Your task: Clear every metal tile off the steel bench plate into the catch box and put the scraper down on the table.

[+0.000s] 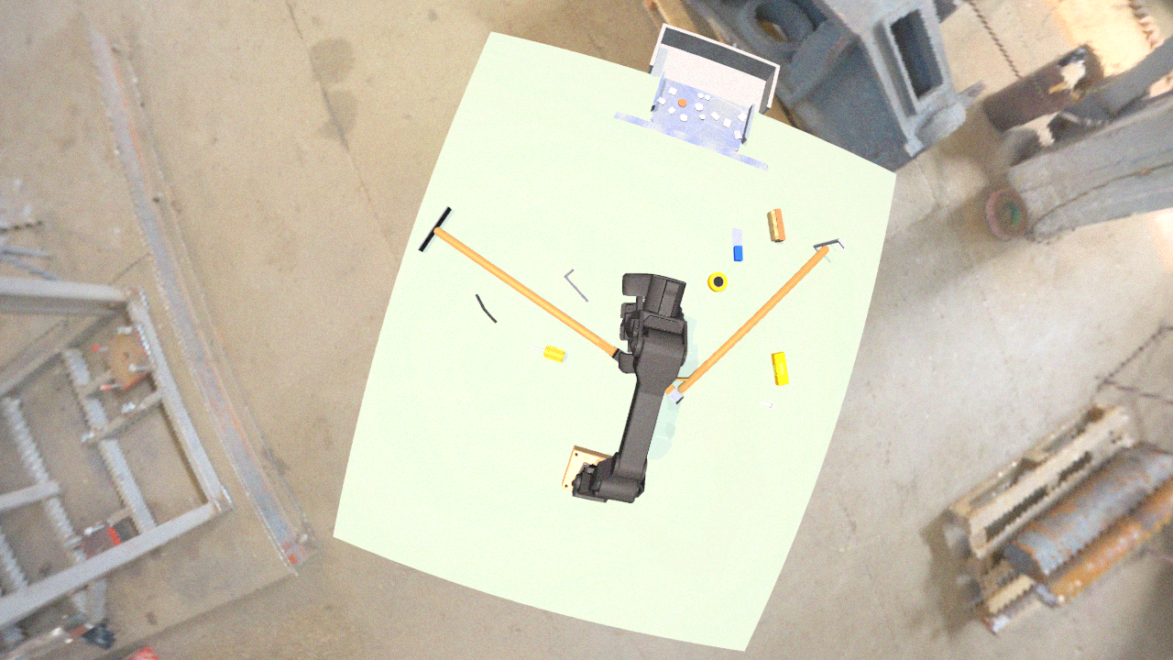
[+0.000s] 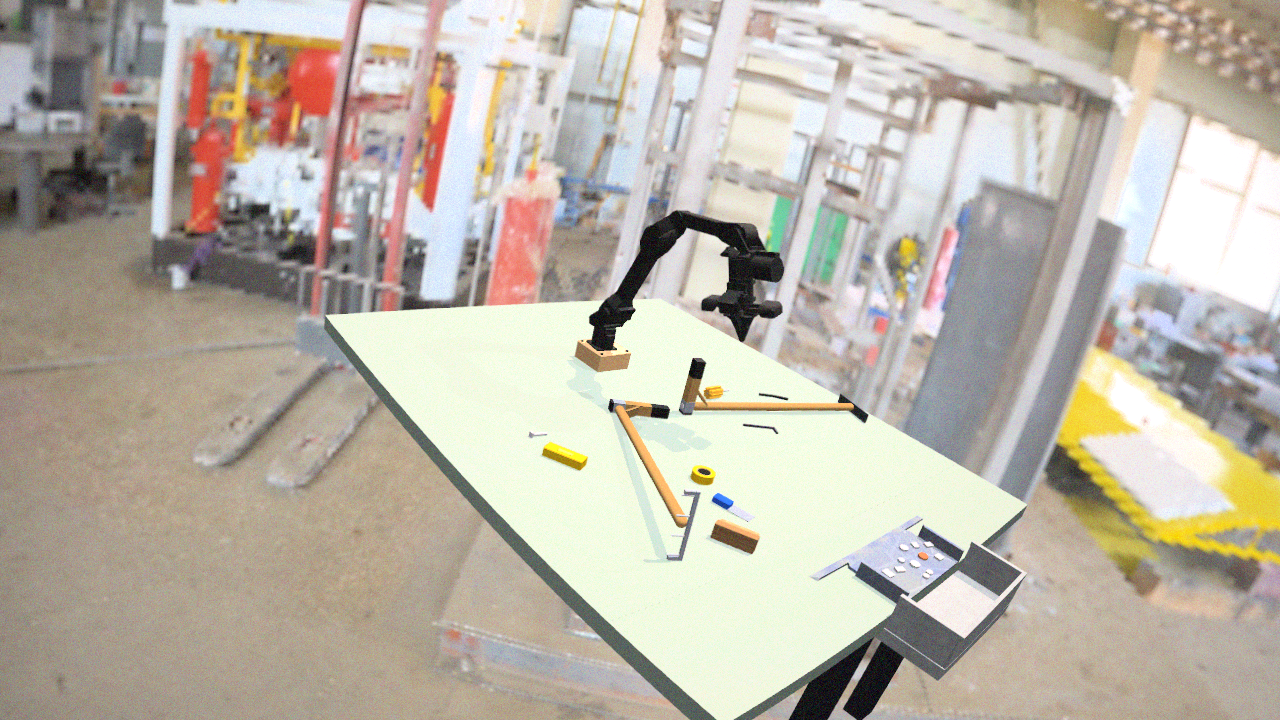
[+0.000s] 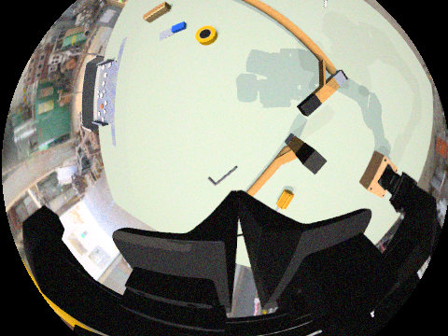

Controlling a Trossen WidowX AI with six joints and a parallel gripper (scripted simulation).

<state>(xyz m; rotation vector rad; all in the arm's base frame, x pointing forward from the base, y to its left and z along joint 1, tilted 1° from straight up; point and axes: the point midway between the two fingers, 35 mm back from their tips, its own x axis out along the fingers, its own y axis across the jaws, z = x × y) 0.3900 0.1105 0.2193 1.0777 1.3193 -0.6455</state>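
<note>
Now: gripper tip 16 cm past the yellow-handled screwdriver, 11 cm to the right of it and 21 cm above it. From my gripper tip the other things lie so: black bent piece 13 cm behind, 32 cm to the left, 23 cm below; yellow tape roll 20 cm ahead, 20 cm to the right, 22 cm below; long scraper 4 cm behind, 24 cm to the left, 17 cm below.
</note>
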